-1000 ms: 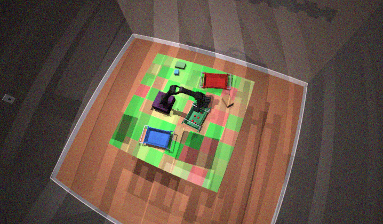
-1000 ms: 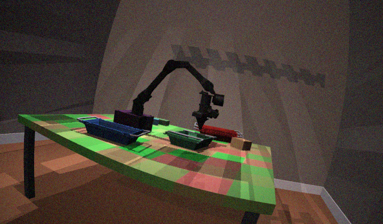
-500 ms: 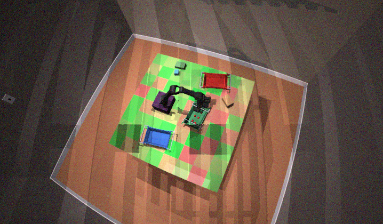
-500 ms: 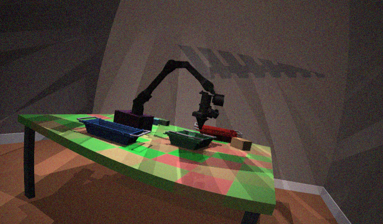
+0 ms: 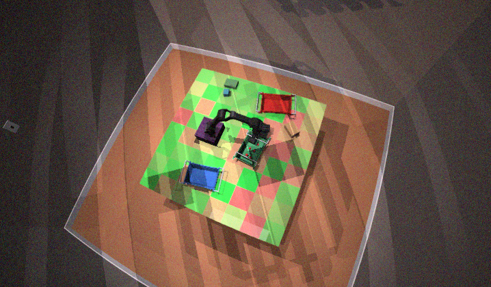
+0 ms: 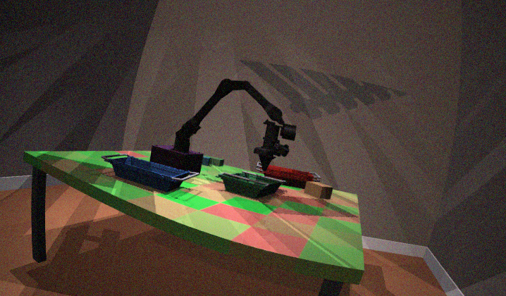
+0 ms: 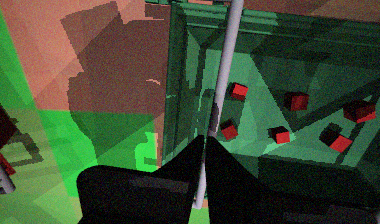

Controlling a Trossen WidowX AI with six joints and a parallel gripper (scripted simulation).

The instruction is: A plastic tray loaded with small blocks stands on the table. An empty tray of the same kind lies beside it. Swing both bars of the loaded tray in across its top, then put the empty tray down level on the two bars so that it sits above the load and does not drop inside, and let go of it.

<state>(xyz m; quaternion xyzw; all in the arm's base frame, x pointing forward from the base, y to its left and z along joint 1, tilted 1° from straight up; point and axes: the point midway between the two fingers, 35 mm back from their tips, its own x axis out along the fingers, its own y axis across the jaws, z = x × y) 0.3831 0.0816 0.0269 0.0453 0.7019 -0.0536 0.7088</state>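
Right now the blue tray is 450 mm to the right of my gripper tip, 320 mm behind it and 40 mm below it. From my gripper tip the other things lie so: small blue block (430 mm behind, 360 mm to the left, 60 mm below); green block (470 mm to the left, 420 mm behind, 70 mm below); brown block (250 mm ahead, 180 mm to the left, 60 mm below).
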